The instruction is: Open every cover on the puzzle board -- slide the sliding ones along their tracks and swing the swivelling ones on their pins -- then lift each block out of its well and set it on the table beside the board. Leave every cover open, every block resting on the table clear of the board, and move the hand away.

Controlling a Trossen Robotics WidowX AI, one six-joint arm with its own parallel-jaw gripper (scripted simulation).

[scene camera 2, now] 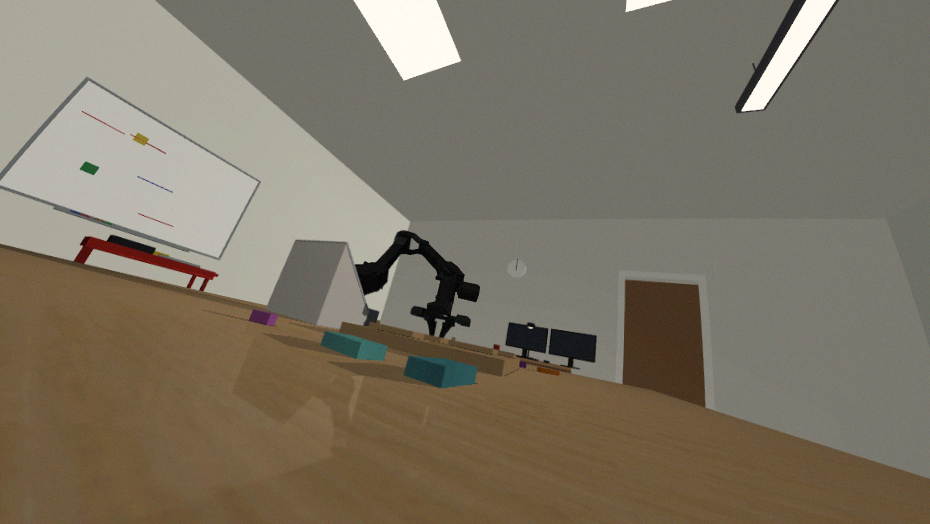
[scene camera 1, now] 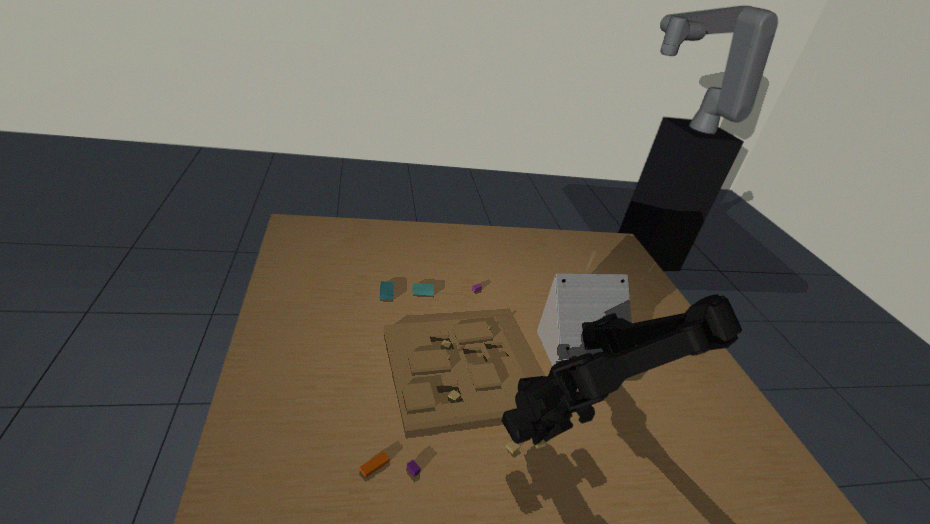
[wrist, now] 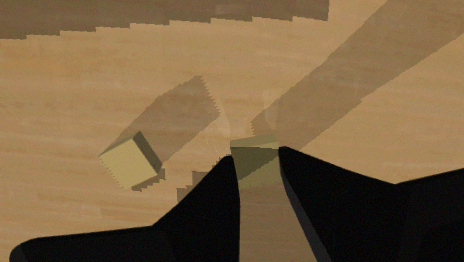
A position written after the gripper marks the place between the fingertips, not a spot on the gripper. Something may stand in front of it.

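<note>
The gripper (scene camera 1: 539,441) can be found again at (scene camera 2: 434,344) and at (wrist: 255,160). With it in the scene is a tan puzzle board (scene camera 1: 479,404), which scene camera 2 also shows, the board being at (scene camera 2: 487,363) there.
</note>
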